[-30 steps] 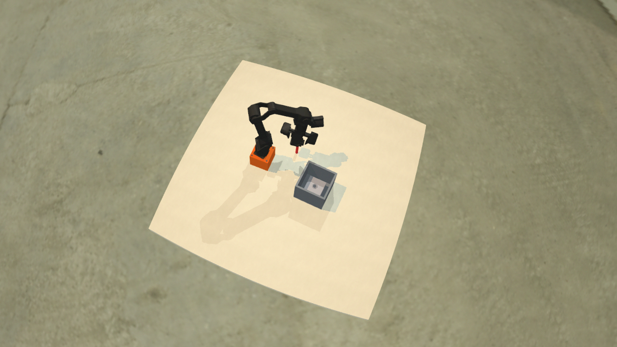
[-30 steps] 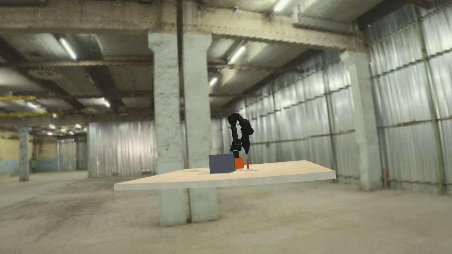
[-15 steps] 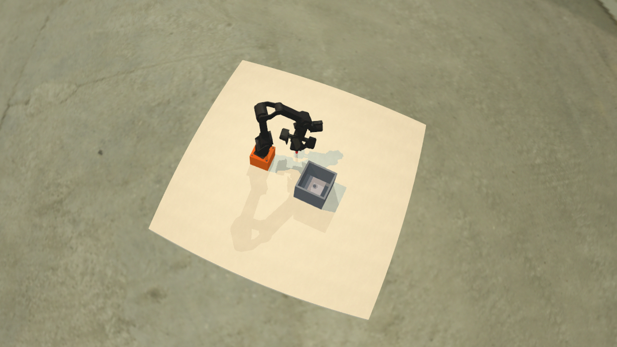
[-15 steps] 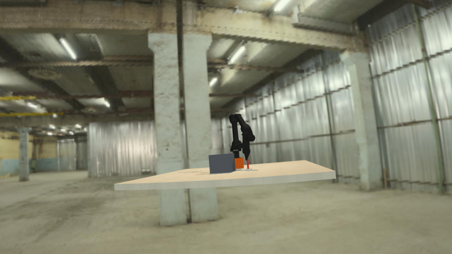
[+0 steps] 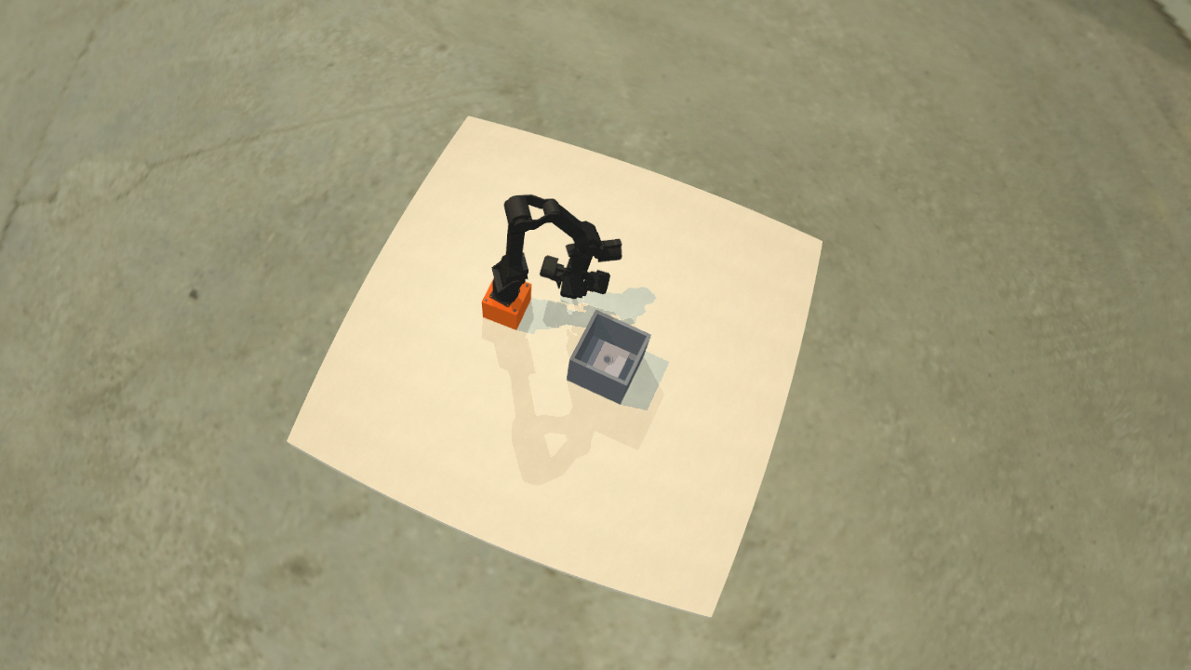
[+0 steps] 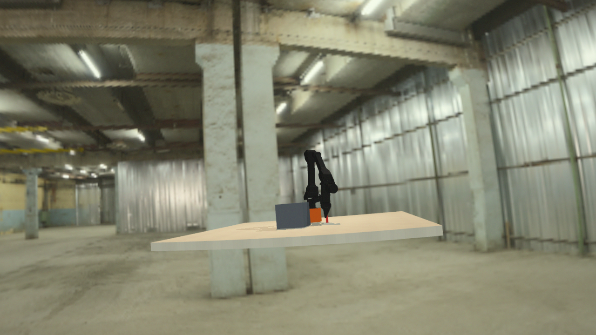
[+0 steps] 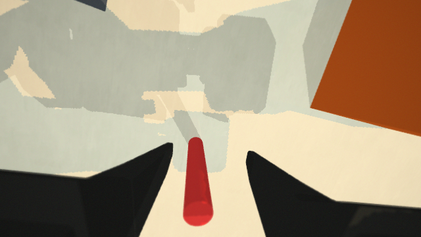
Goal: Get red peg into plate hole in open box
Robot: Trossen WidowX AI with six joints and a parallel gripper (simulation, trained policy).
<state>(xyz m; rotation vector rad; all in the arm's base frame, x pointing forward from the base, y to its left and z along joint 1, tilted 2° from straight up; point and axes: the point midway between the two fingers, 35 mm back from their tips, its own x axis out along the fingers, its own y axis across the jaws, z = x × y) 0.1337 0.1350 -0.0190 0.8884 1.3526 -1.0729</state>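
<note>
Now: the red peg 1 cm to the left of my gripper tip, 1 cm ahead of it and 1 cm above it. Also, from my gripper tip: plate 20 cm ahead, 14 cm to the right, 1 cm above.
</note>
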